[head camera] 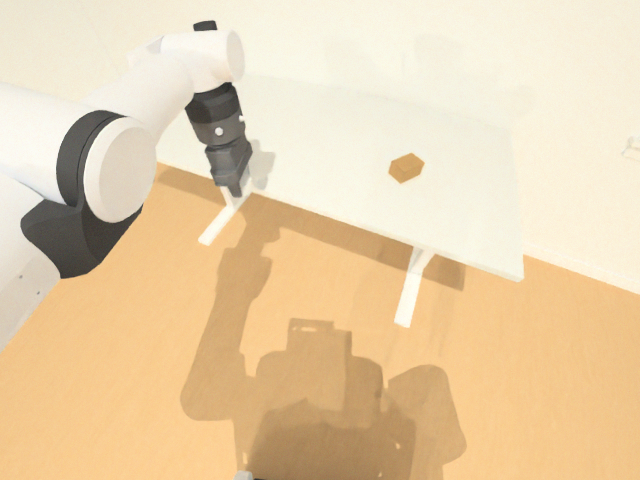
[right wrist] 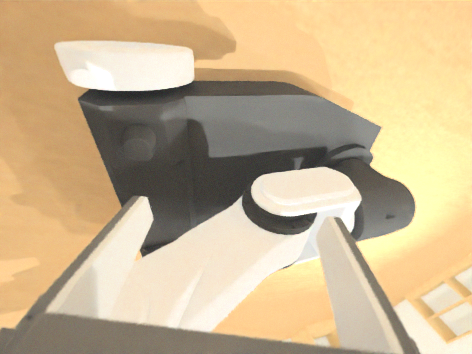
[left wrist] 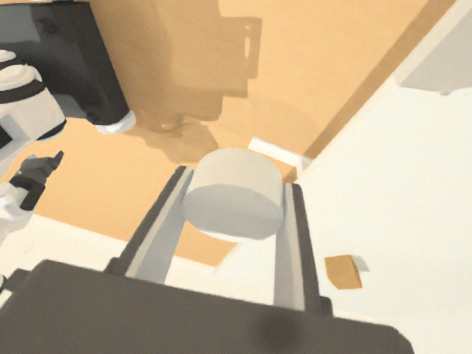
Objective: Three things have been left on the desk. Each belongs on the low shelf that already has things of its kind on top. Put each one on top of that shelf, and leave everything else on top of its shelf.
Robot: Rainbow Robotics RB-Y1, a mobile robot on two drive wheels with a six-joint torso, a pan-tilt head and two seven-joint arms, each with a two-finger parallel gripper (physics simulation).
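Places are measured from the robot's base along level axes (x right, y up, z back), in centimetres.
Pixels of known places: left gripper, fingertip midpoint: [head camera: 242, 187] [left wrist: 237, 186]; right gripper, fingertip midpoint: [right wrist: 234, 217] [left wrist: 48, 153]; robot's base, origin of the base link: [left wrist: 105, 61].
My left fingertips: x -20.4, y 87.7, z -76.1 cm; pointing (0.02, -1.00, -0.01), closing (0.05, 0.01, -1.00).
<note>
Ahead of a thing's pixels: the offset from my left fingertips to its top centre. Level surfaces: height alone.
A white cylinder @[dx +0.1, dy +2.1, dz +0.0 cm] [left wrist: 234, 212] is between the fingers of my left gripper [head camera: 238, 187] [left wrist: 237, 186], which is shut on it. In the head view this gripper appears over the front edge of the white desk @[dy -15.7 cm] [head camera: 336, 149] [left wrist: 415, 200], and the cylinder is hard to make out there. An orange-brown block @[dx +43.2, dy -10.7, dz -26.3 cm] [head camera: 406, 167] [left wrist: 343, 272] lies on the desk, towards its right end in the head view. My right gripper [right wrist: 234, 217] is open and empty, with my own base and white arm parts behind its fingers. No low shelf can be made out in the head view.
The desk's white legs [head camera: 218, 226] [head camera: 409, 299] reach out over the orange floor @[dy -87.7 cm] [head camera: 310, 284]. A pale wall [head camera: 372, 46] stands behind the desk. My dark base [left wrist: 60, 65] shows at the upper left of the left wrist view. A tan lattice [right wrist: 430, 322] shows at the right wrist view's lower right.
</note>
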